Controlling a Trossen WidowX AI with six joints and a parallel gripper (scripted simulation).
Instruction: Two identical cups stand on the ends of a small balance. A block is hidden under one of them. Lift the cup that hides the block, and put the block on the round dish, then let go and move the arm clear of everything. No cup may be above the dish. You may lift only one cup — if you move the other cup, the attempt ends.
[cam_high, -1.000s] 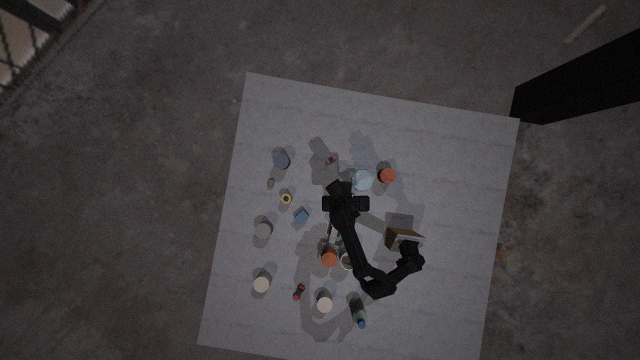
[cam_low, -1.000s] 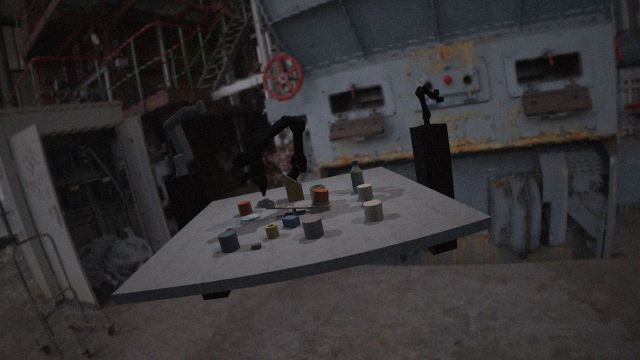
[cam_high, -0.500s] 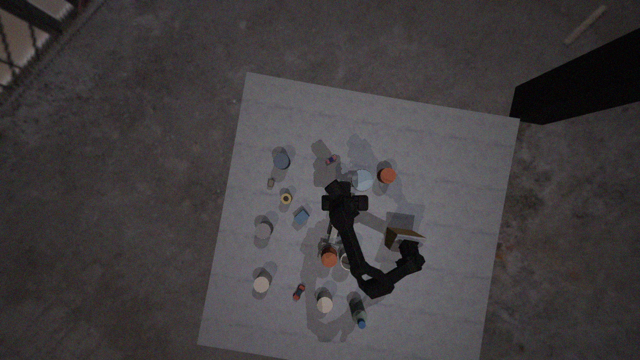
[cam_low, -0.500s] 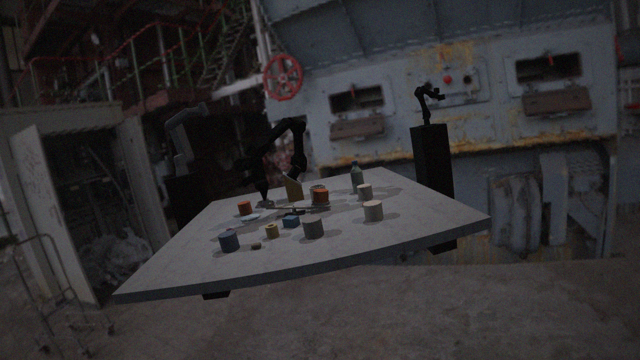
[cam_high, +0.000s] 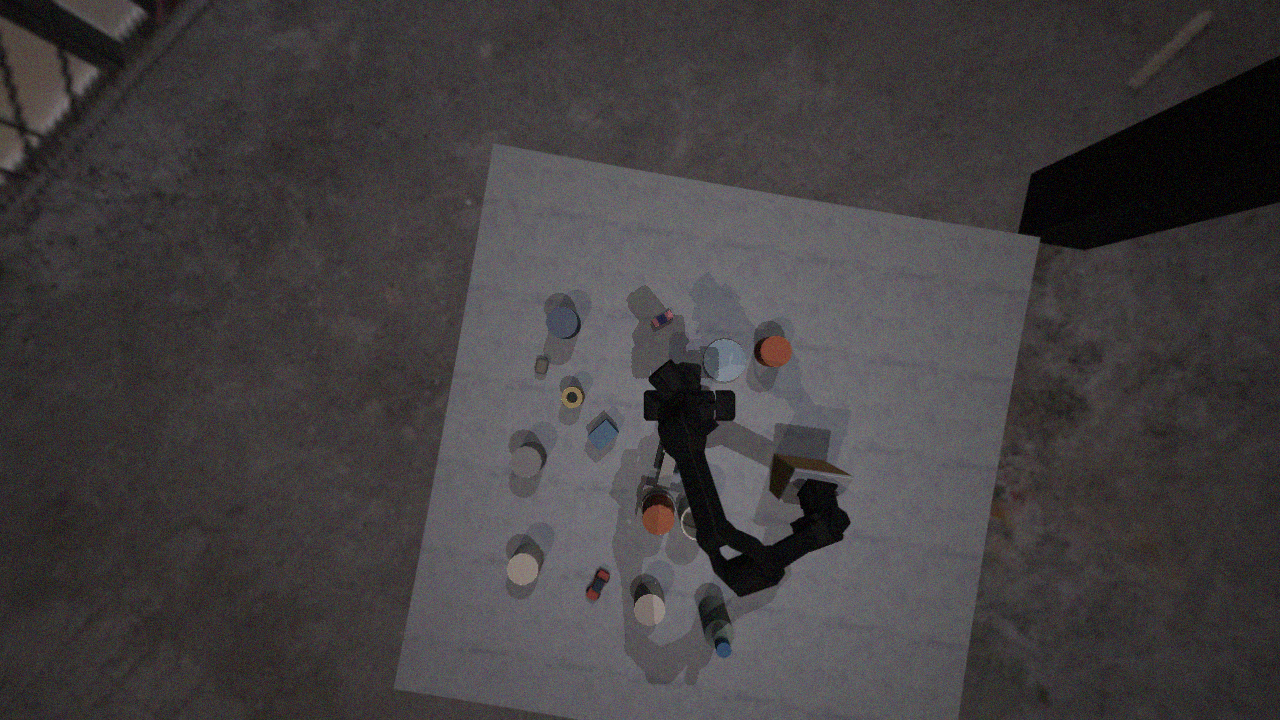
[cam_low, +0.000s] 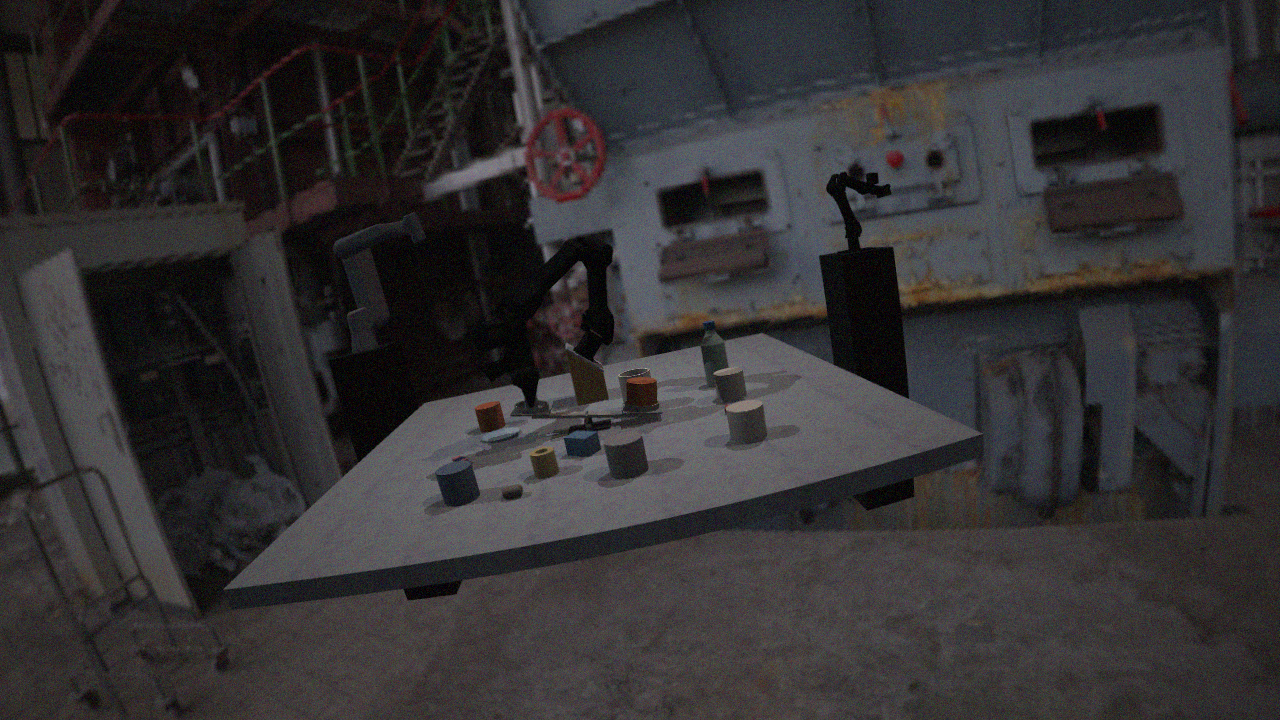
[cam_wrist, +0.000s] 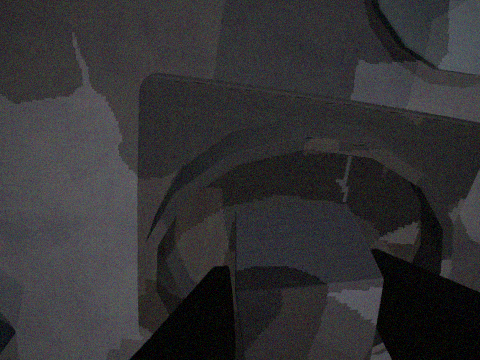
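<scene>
Right now my gripper tip is 110 mm to the left of the dish, 80 mm past it and 80 mm above it. The rest, counted from my gripper tip: grey block 10 mm above; beam 120 mm to the left, 40 mm below, 10 mm ahead; balance 120 mm to the left, 60 mm below, 10 mm ahead.
</scene>
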